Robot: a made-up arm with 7 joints.
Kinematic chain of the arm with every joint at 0, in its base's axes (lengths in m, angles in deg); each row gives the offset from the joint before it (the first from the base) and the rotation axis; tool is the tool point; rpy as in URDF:
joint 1: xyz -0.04 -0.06 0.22 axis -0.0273 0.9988 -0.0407
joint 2: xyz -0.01 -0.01 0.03 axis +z
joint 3: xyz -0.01 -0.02 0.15 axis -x
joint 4: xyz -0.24 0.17 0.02 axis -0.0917 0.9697 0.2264
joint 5: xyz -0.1 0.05 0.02 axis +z
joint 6: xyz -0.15 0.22 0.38 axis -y
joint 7: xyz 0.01 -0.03 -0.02 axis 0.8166 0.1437 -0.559
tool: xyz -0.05 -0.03 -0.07 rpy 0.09 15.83 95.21
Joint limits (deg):
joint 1: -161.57..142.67
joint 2: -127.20..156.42
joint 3: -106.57..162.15
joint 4: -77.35..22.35
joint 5: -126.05..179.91
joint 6: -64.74..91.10
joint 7: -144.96..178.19
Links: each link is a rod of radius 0.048 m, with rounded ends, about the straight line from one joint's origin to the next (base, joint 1, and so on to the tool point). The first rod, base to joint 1, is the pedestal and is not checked.
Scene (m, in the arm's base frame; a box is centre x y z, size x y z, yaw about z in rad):
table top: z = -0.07
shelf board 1: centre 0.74 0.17 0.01 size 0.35 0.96 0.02 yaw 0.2
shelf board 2: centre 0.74 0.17 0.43 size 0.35 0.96 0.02 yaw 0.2
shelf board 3: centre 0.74 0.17 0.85 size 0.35 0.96 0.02 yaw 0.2
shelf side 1: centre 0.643 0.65 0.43 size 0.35 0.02 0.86 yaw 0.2
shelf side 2: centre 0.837 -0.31 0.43 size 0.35 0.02 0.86 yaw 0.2
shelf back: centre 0.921 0.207 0.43 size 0.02 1 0.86 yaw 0.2
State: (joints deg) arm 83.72 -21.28 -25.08 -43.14 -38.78 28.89 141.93
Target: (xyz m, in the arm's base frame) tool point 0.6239 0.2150 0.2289
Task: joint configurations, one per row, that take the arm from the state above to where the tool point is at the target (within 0.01 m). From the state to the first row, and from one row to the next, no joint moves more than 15 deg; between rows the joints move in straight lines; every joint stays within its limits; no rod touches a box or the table.
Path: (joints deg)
1: 78.91 -16.53 -17.05 -31.07 -46.66 28.19 143.83
2: 74.10 -11.79 -9.02 -18.99 -54.54 27.50 145.73
3: 69.29 -7.04 -0.99 -6.92 -62.41 26.80 147.63
4: 64.48 -2.29 7.04 5.16 -70.29 26.10 149.53
5: 59.66 2.46 15.08 17.23 -78.17 25.41 151.43
6: 62.44 -3.93 12.40 18.94 -90.26 25.94 137.60
7: 65.21 -10.31 9.72 20.64 -102.35 26.47 123.77
8: 67.98 -16.69 7.04 22.35 -114.43 27.00 109.93
9: 76.01 -20.21 -0.64 11.83 -101.39 26.60 117.08
10: 84.05 -23.72 -8.33 1.32 -88.35 26.19 124.22

